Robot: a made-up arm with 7 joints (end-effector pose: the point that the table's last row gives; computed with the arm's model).
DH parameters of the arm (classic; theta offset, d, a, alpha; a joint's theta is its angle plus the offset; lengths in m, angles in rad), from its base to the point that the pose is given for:
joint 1: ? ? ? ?
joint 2: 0 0 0 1.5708
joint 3: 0 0.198 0.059 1.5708
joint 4: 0 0 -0.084 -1.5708
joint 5: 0 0.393 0 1.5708
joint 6: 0 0 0.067 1.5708
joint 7: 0 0 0 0
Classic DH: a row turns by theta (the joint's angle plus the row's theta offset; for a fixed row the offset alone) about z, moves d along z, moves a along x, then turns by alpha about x.
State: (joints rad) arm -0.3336 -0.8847 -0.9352 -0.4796 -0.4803 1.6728 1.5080
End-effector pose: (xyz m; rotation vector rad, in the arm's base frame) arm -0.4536 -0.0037 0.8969 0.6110 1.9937 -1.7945
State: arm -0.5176 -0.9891 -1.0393 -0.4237 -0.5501 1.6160 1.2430
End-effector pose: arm -0.5042 0.1202 0.8285 0.8566 2.1934 -1.8957
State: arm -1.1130 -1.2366 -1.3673 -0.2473 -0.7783 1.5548 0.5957
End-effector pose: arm -0.3548 0.5184 0.6316 -1.4512 -1.9953 1.1242
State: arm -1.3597 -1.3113 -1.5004 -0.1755 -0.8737 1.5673 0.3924
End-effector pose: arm -0.1900 0.6162 0.5715 -1.6963 -1.8805 0.7505
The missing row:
joint 1: 0 0.397 0 -1.5708
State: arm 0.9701 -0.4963 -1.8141 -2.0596 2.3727 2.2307 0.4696
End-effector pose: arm 0.2963 -0.3766 0.3612 0.4033 1.1460 -0.0900
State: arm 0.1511 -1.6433 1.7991 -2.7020 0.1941 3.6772 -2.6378
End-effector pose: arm 0.0206 0.3396 0.3361 -1.4442 0.7322 0.0199
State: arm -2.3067 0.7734 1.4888 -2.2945 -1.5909 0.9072 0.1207
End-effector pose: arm 0.3077 -0.3222 0.3185 2.0491 -0.4093 -1.4811
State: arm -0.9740 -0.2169 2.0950 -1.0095 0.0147 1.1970 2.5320
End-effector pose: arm 0.1225 0.4553 0.8318 -2.3176 1.9274 -0.2239
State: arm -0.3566 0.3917 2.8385 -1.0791 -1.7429 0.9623 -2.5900
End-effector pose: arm -0.0997 0.2065 0.9948 -0.6300 1.9207 0.0731
